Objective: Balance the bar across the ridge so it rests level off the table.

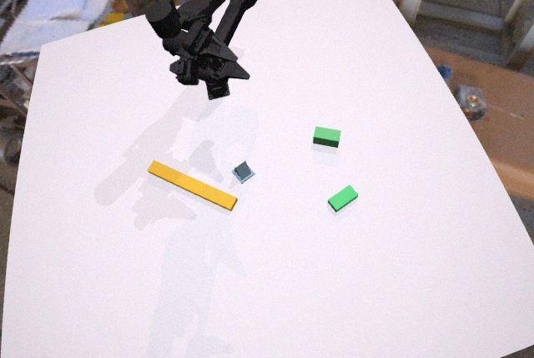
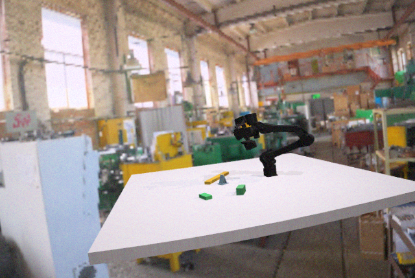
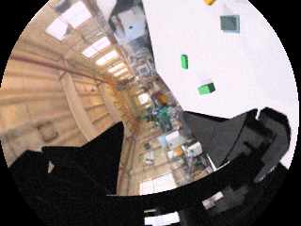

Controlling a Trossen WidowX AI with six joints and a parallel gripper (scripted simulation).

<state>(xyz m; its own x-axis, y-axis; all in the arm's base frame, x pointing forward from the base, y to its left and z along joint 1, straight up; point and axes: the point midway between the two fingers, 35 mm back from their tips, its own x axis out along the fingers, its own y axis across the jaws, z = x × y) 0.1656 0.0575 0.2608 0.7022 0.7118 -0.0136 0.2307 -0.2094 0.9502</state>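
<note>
The yellow bar is 100 mm ahead of my gripper tip, 190 mm to the right of it and 250 mm below it.
</note>
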